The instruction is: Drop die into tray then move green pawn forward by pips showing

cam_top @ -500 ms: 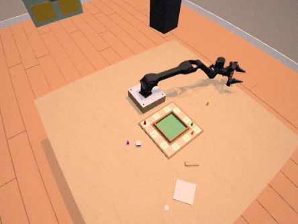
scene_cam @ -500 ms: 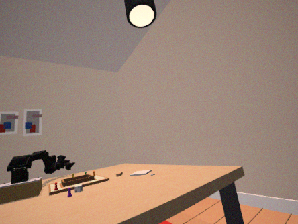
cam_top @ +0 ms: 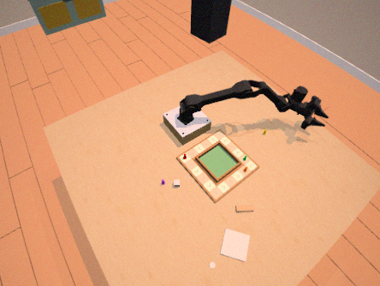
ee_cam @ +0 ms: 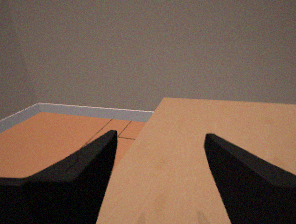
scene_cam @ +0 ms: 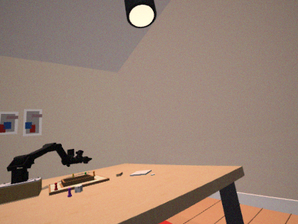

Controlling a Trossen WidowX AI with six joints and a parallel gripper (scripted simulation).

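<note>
Right now the white die is 73 cm to the right of my gripper tip, 33 cm behind it and 11 cm below it. Round my gripper tip: green pawn (41 cm to the right, 19 cm behind, 9 cm below); then orange pawn (46 cm to the right, 15 cm behind, 9 cm below); then yellow pawn (21 cm behind, 20 cm to the right, 11 cm below).
</note>
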